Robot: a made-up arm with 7 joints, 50 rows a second.
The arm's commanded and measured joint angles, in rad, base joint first. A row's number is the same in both.
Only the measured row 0 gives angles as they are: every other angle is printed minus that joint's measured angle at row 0.
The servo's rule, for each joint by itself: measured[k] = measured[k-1] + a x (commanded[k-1-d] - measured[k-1]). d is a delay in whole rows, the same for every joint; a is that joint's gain. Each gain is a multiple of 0.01, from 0.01 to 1. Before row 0 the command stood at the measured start. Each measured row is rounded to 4 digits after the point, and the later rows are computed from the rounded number. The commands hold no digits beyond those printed.
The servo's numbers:
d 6
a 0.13 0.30 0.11 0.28 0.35 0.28 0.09
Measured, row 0: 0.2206, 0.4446, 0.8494, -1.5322, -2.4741, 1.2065, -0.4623
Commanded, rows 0 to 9: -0.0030, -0.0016, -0.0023, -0.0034, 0.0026, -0.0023, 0.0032; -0.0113, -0.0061, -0.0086, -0.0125, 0.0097, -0.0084, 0.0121; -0.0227, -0.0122, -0.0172, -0.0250, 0.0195, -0.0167, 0.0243; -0.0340, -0.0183, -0.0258, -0.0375, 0.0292, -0.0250, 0.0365; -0.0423, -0.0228, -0.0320, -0.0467, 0.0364, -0.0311, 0.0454; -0.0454, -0.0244, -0.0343, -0.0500, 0.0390, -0.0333, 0.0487; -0.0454, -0.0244, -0.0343, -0.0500, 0.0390, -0.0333, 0.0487; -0.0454, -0.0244, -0.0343, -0.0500, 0.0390, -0.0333, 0.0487; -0.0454, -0.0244, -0.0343, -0.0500, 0.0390, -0.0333, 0.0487; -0.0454, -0.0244, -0.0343, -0.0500, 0.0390, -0.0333, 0.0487
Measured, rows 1 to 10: 0.0000, 0.0000, 0.0000, 0.0000, 0.0000, 0.0000, 0.0000; 0.0000, 0.0000, 0.0000, 0.0000, 0.0000, 0.0000, 0.0000; 0.0000, 0.0000, 0.0000, 0.0000, 0.0000, 0.0000, 0.0000; 0.0000, 0.0000, 0.0000, 0.0000, 0.0000, 0.0000, 0.0000; 0.0000, 0.0000, 0.0000, 0.0000, 0.0000, 0.0000, 0.0000; 0.0000, 0.0000, 0.0000, 0.0000, 0.0000, 0.0000, 0.0000; -0.0004, -0.0005, -0.0003, -0.0010, 0.0009, -0.0006, 0.0003; -0.0018, -0.0022, -0.0012, -0.0042, 0.0040, -0.0028, 0.0014; -0.0045, -0.0052, -0.0030, -0.0100, 0.0094, -0.0067, 0.0035; -0.0083, -0.0091, -0.0055, -0.0177, 0.0163, -0.0118, 0.0065
